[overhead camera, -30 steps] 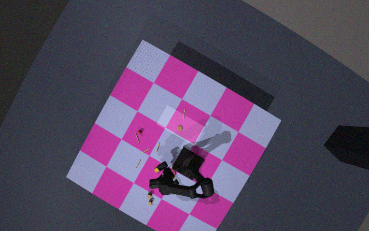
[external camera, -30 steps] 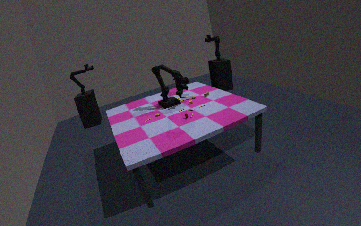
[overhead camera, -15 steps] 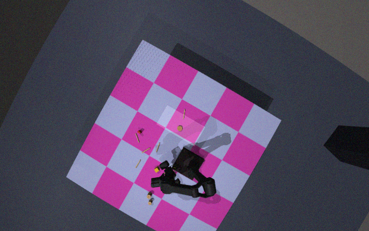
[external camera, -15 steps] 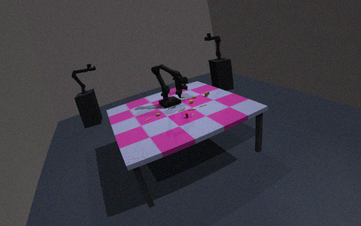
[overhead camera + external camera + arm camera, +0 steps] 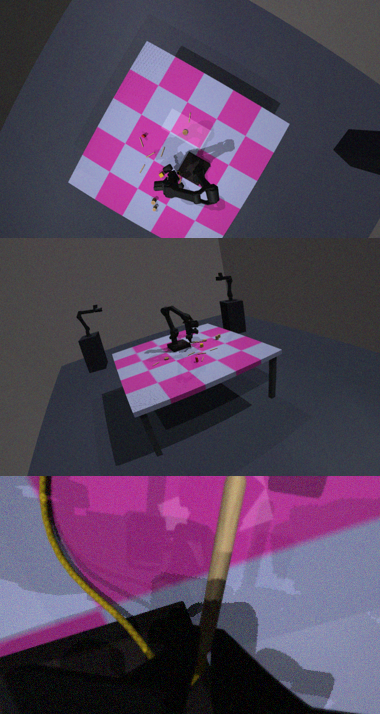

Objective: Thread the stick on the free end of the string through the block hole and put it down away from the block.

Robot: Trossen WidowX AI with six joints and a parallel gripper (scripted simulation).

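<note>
My gripper tip is now 90 mm to the right of the yellow wooden block, 60 mm short of it and 30 mm above it. From my gripper tip the other things lie so: round wooden button (160 mm to the left, 70 mm behind, 40 mm below); then red object (360 mm ahead, 50 mm to the right, 30 mm below); then thin wooden stick (10 mm to the left).
</note>
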